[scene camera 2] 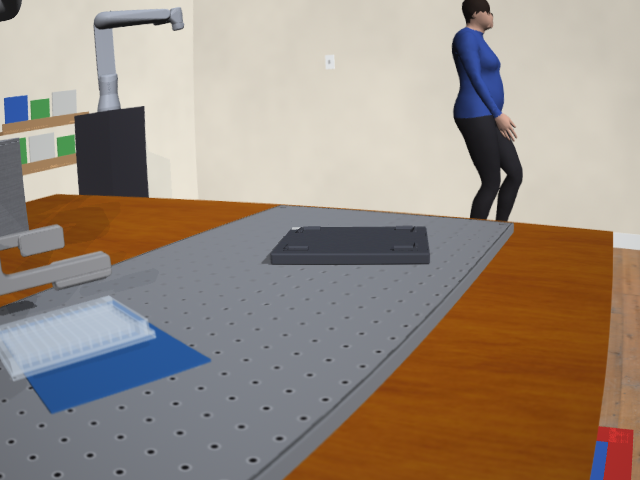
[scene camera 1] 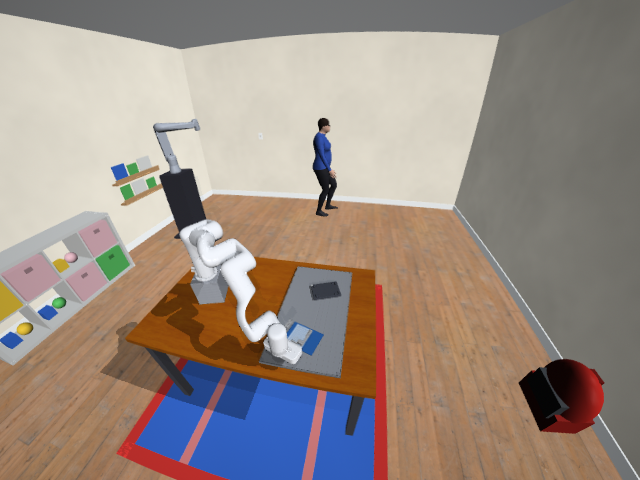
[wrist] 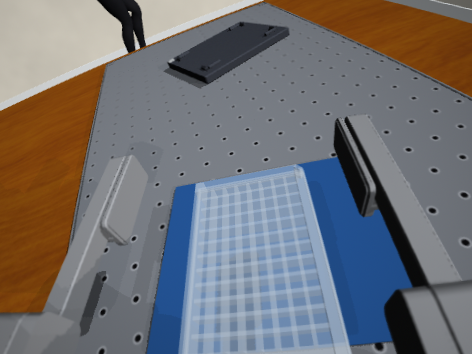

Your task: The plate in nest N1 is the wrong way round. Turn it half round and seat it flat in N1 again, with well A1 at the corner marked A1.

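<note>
A clear well plate (scene camera 1: 301, 332) (scene camera 2: 77, 330) (wrist: 250, 250) lies on the blue rectangle (scene camera 1: 313, 342) (scene camera 2: 129, 366) (wrist: 370, 290). Its near end is cut off in the wrist view, and its well labels cannot be read. My gripper (scene camera 2: 62, 255) (wrist: 240, 185) is open, its fingers wide apart above the two long sides of the plate and touching neither. The dark nest (scene camera 1: 325, 290) (scene camera 2: 356, 242) (wrist: 230, 52) holds no plate. It has low corner guides and a small white mark at one corner; no lettering on it can be read.
The nest stands farther back on the grey perforated board (scene camera 1: 330, 322) (scene camera 2: 310, 372) (wrist: 260, 110), which lies on the wooden table (scene camera 1: 361, 330) (scene camera 2: 465, 330) (wrist: 35, 200). A person (scene camera 1: 322, 160) (scene camera 2: 478, 103) stands beyond the table. Another arm (scene camera 1: 168, 147) (scene camera 2: 105, 56) stands on a dark pedestal behind.
</note>
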